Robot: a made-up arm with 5 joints. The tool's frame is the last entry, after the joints.
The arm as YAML. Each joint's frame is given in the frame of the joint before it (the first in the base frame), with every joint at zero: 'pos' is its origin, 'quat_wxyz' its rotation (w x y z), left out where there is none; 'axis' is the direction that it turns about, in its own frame. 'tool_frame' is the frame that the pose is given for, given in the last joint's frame.
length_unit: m
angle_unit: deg
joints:
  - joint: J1
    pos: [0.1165, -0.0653, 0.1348]
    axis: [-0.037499, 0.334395, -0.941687]
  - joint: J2
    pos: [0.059, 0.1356, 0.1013]
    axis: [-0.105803, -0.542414, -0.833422]
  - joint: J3
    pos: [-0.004, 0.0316, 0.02]
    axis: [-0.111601, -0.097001, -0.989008]
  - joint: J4
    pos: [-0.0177, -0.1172, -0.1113]
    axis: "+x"
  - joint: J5
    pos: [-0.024, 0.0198, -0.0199]
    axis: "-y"
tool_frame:
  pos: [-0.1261, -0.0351, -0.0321]
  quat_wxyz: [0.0, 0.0, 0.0, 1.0]
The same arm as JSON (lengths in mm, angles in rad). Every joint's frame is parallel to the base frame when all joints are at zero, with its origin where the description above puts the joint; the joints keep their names.
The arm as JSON. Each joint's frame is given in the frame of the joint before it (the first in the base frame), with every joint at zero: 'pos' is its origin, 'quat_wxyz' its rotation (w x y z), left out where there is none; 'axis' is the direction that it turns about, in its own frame. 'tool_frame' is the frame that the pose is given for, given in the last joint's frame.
{
  "length_unit": "mm",
  "angle_unit": "rad",
  "joints": [
    {
      "joint": "J1",
      "pos": [
        116.5,
        -65.3,
        134.8
      ],
      "axis": [
        -0.037499,
        0.334395,
        -0.941687
      ]
    },
    {
      "joint": "J2",
      "pos": [
        59.0,
        135.6,
        101.3
      ],
      "axis": [
        -0.105803,
        -0.542414,
        -0.833422
      ]
    },
    {
      "joint": "J3",
      "pos": [
        -4.0,
        31.6,
        20.0
      ],
      "axis": [
        -0.111601,
        -0.097001,
        -0.989008
      ]
    },
    {
      "joint": "J4",
      "pos": [
        -17.7,
        -117.2,
        -111.3
      ],
      "axis": "+x"
    },
    {
      "joint": "J5",
      "pos": [
        -24.0,
        19.8,
        -19.9
      ],
      "axis": "-y"
    }
  ],
  "tool_frame": {
    "pos": [
      -126.1,
      -35.1,
      -32.1
    ],
    "quat_wxyz": [
      0.0,
      0.0,
      0.0,
      1.0
    ]
  }
}

